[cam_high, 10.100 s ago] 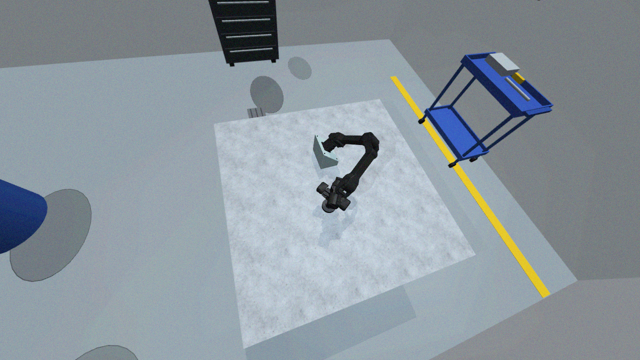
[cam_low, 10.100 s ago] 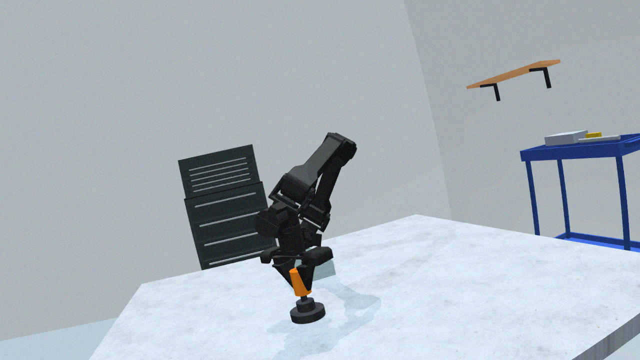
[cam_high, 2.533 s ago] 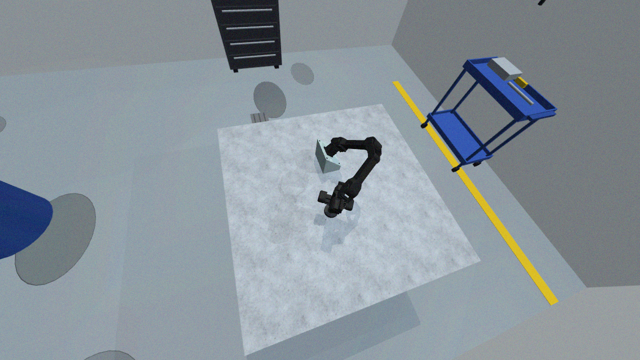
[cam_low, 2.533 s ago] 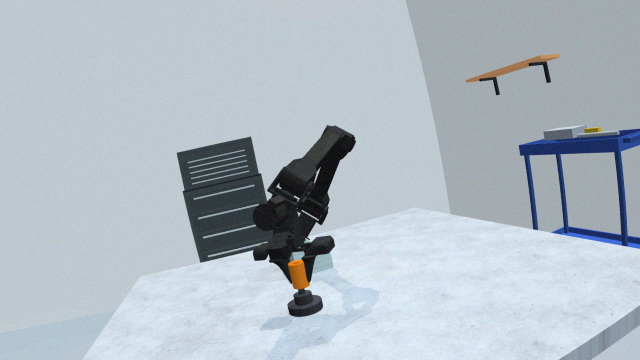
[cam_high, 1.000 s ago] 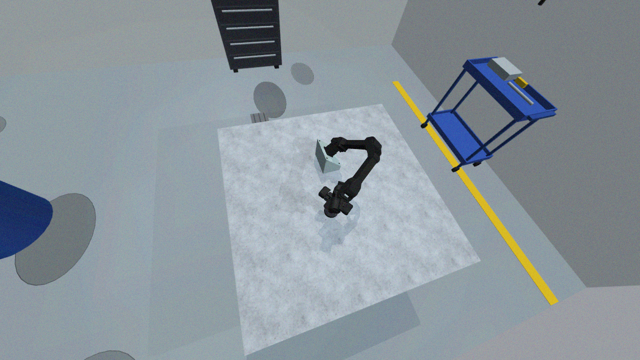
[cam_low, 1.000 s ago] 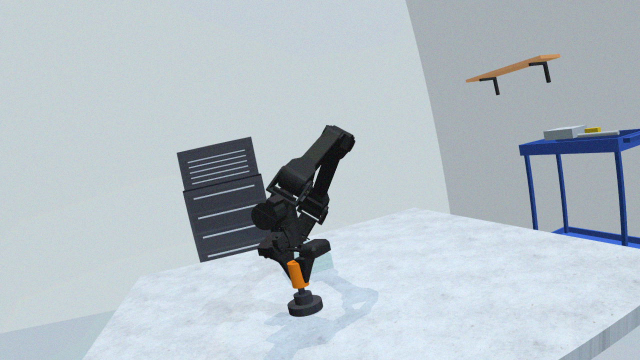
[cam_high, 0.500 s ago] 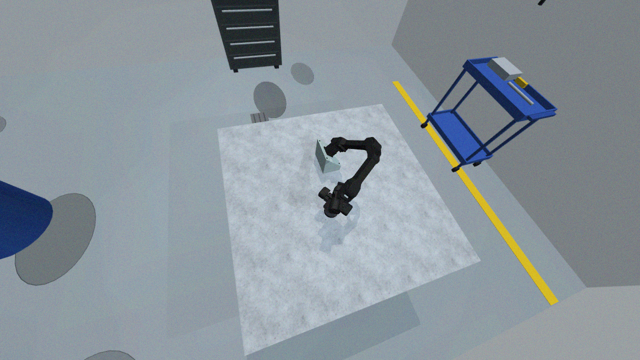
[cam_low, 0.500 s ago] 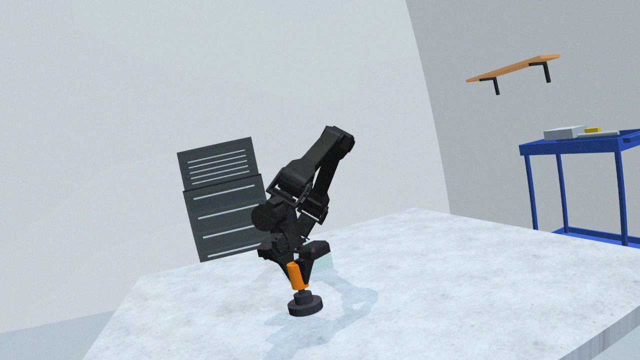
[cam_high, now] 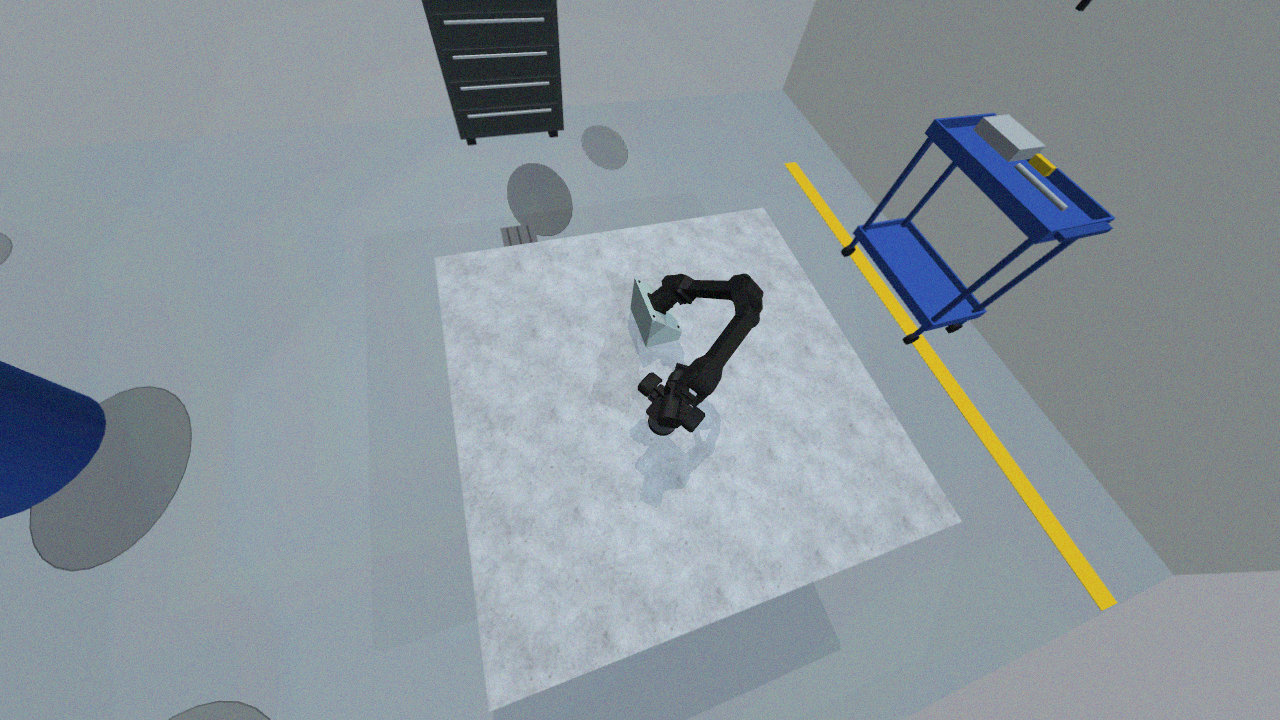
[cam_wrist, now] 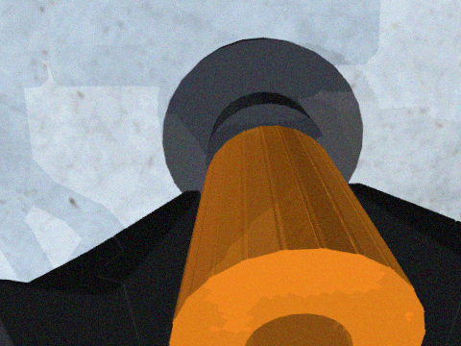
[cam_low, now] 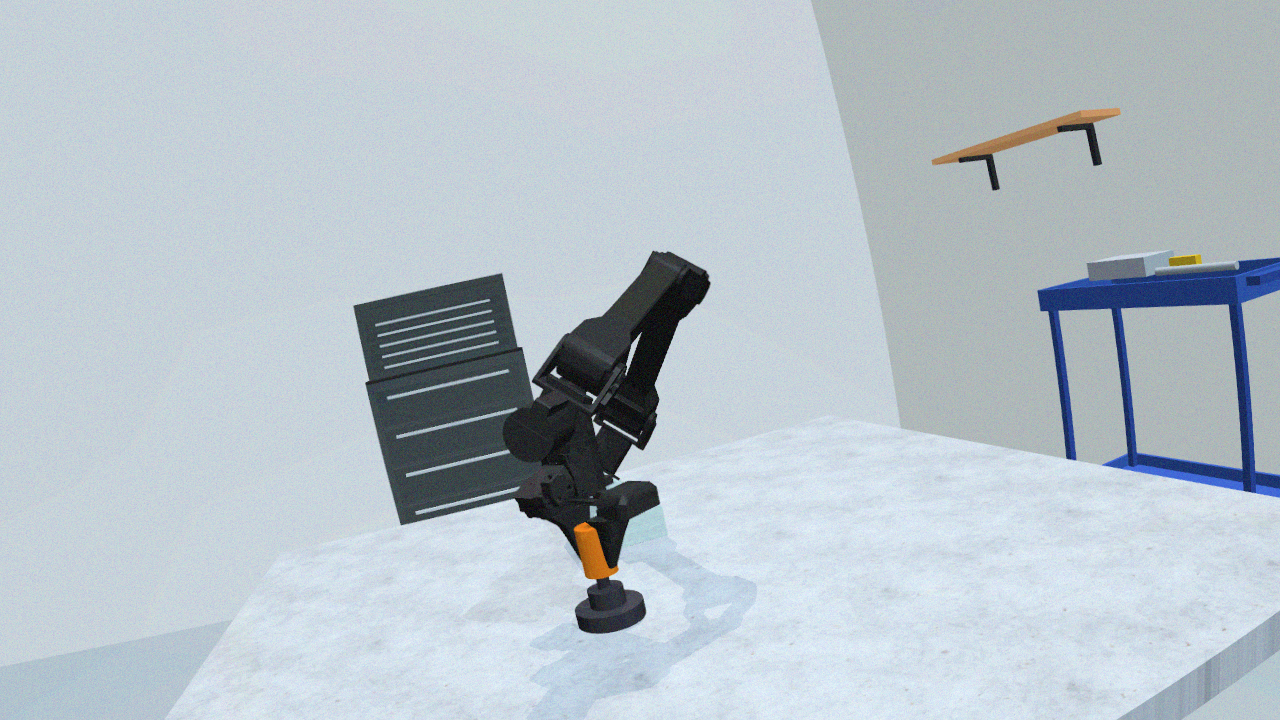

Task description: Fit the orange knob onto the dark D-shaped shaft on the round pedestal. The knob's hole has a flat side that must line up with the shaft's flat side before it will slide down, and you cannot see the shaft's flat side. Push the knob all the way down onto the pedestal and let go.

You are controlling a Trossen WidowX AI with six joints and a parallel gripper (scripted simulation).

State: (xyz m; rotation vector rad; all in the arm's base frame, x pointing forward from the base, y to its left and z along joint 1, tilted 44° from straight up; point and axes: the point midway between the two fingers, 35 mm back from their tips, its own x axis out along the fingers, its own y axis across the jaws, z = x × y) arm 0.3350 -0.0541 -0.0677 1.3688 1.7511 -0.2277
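The orange knob is 2 cm above my gripper tip. The rest, counted from my gripper tip: dark round pedestal 4 cm below.
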